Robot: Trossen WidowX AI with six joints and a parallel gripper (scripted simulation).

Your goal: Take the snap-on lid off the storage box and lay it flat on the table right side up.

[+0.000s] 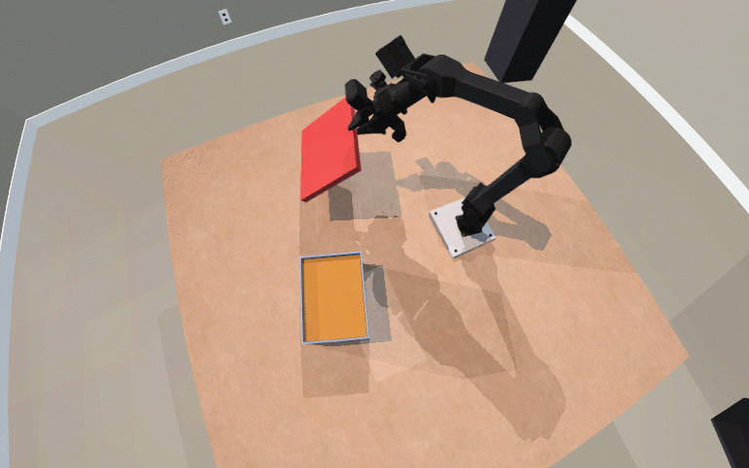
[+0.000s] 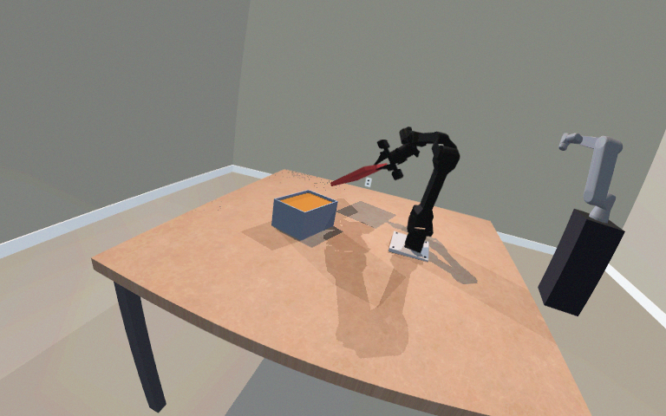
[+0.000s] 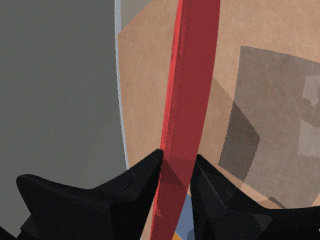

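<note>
The red lid is 70 mm ahead of my gripper tip, 10 mm to the right of it and 50 mm below it. From my gripper tip the other things lie so: blue-grey storage box 130 mm ahead, 360 mm to the left, 160 mm below.
</note>
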